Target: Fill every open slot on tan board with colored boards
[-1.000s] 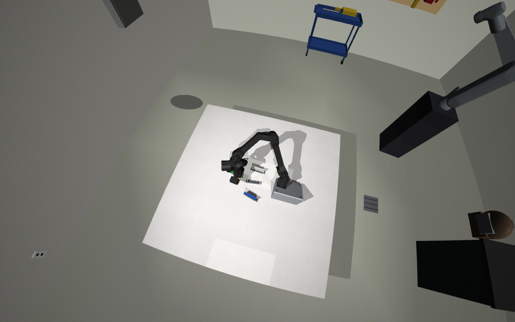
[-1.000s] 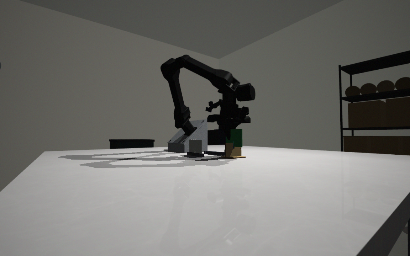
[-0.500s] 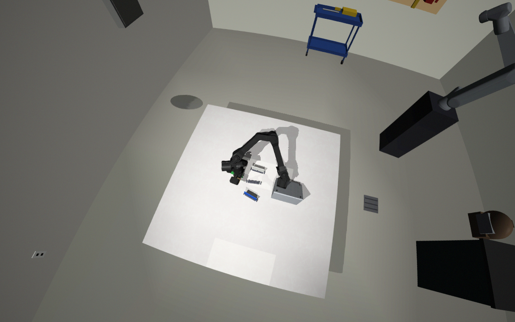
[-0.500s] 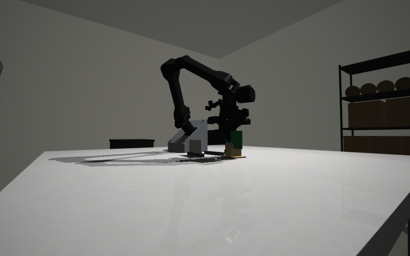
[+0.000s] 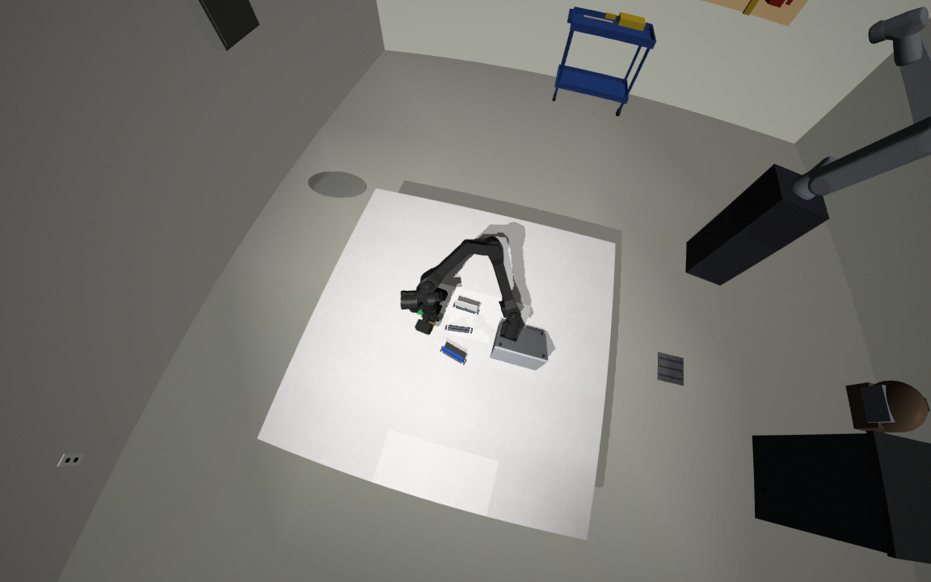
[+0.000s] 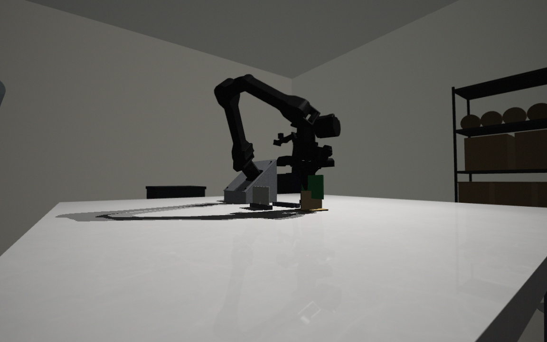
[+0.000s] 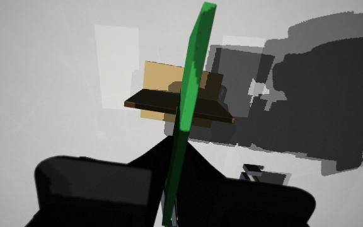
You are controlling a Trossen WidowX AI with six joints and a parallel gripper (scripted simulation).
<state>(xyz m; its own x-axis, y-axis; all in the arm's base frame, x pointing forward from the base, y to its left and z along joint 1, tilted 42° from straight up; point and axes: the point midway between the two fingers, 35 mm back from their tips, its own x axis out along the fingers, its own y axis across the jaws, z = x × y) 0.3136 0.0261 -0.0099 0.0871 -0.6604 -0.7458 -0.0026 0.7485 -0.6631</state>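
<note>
My gripper tip is 30 mm short of the green board. The rest, counted from my gripper tip: tan board 40 mm below, 20 mm ahead; then blue board 130 mm behind, 110 mm to the left, 30 mm below.
</note>
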